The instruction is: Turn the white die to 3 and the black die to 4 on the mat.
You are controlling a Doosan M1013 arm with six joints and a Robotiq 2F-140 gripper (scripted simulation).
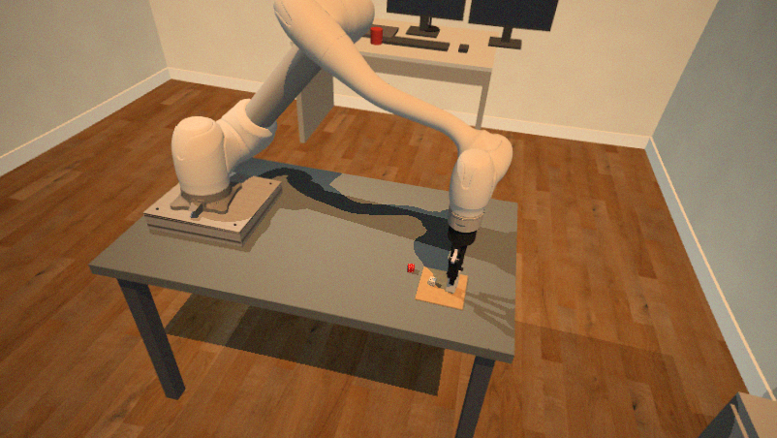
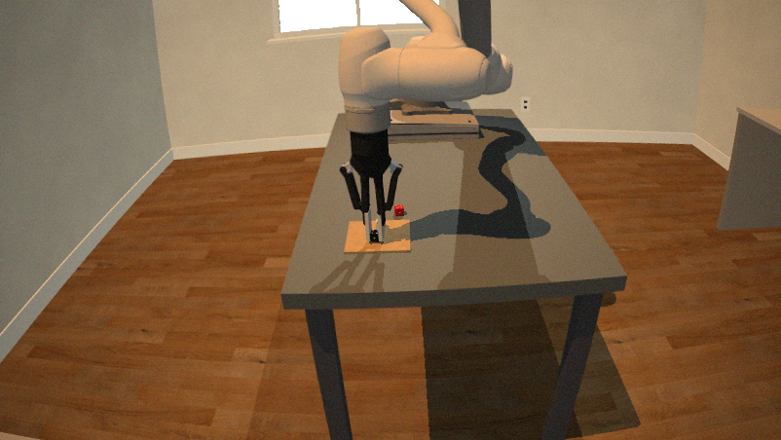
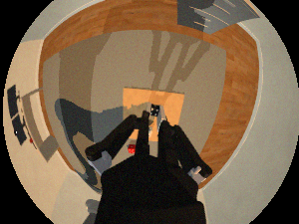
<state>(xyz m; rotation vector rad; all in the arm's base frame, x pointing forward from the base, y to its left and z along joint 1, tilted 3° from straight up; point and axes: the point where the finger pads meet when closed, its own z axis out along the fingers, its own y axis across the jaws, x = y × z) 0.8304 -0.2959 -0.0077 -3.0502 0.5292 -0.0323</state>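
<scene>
Now: the black die 3 cm below my hand. Also, from my hand: white die 6 cm behind, 2 cm to the left, 3 cm below; orange mat 3 cm behind, 1 cm to the left, 4 cm below; red die 12 cm behind, 7 cm to the left, 4 cm below.
</scene>
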